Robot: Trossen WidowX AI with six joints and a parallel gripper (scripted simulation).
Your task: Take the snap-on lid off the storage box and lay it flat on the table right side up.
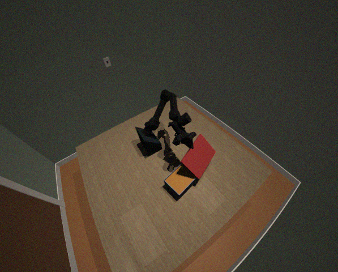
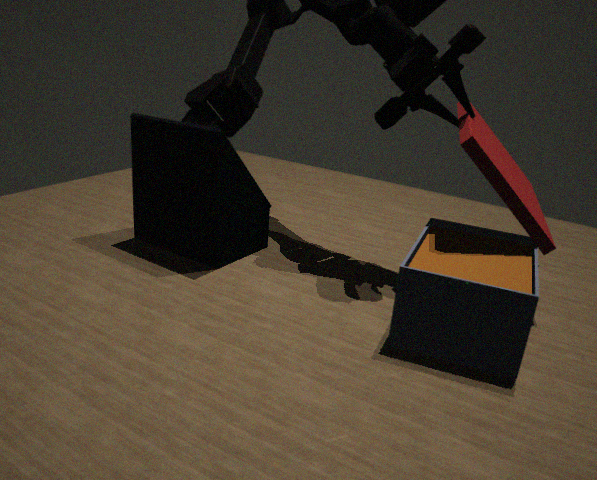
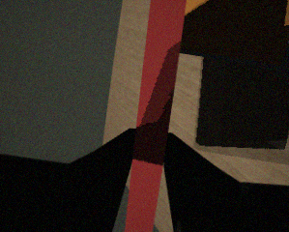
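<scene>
The red lid is 60 mm below my gripper tip, 60 mm ahead of it and 30 mm to the left of it. Round my gripper tip: storage box: 190 mm below, 140 mm to the right, 70 mm ahead.
</scene>
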